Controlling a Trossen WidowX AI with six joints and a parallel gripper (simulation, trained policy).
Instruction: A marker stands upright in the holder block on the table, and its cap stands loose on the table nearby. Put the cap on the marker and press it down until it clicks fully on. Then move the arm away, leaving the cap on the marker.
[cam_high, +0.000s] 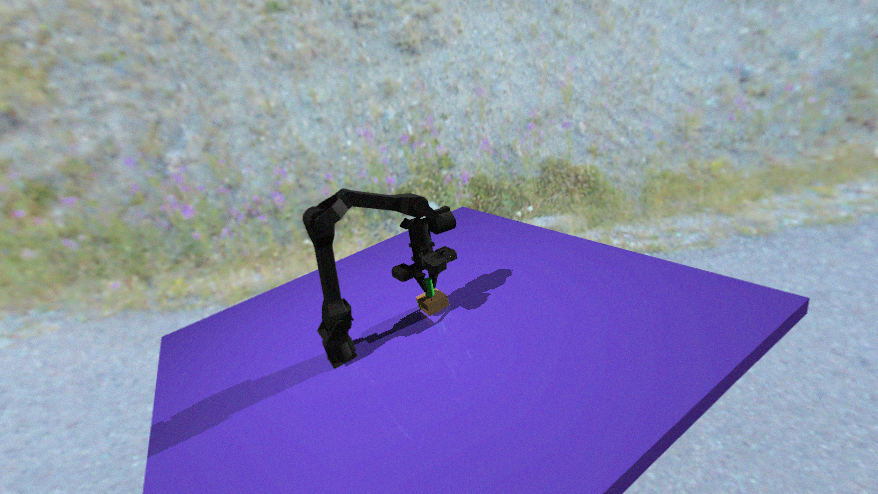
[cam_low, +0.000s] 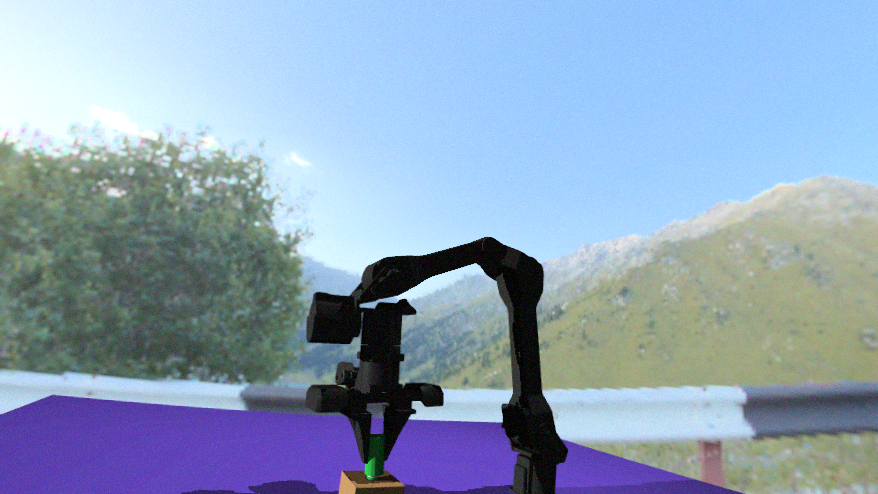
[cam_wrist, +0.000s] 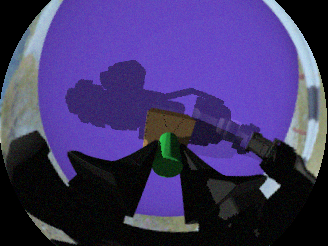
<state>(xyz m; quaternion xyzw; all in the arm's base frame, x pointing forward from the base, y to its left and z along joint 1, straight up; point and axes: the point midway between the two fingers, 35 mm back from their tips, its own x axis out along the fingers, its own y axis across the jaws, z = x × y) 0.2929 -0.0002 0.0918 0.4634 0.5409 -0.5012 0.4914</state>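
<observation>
Right now the green cap is 1 cm above my gripper tip. The rest, counted from my gripper tip: holder block: 4 cm below.
</observation>
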